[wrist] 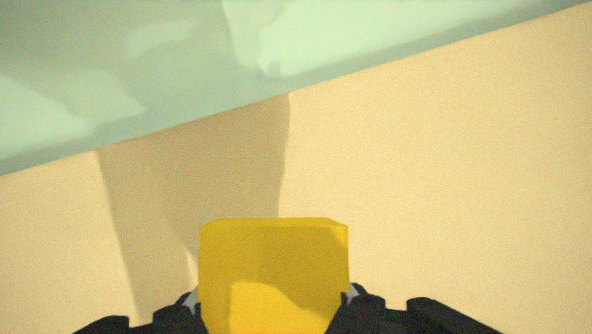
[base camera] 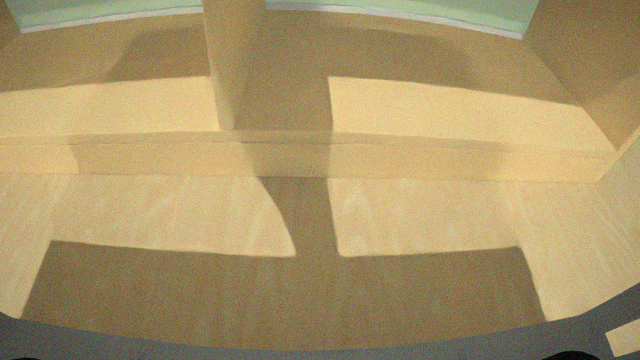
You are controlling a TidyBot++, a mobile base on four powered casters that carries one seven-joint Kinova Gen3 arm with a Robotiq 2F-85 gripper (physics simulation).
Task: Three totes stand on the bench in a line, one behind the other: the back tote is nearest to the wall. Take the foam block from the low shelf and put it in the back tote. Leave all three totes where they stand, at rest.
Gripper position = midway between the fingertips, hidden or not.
Labels:
gripper: wrist 273, 297; not seen in the base camera view (out of frame)
yellow foam block: wrist 249, 268; not seen in the base camera view (out of frame)

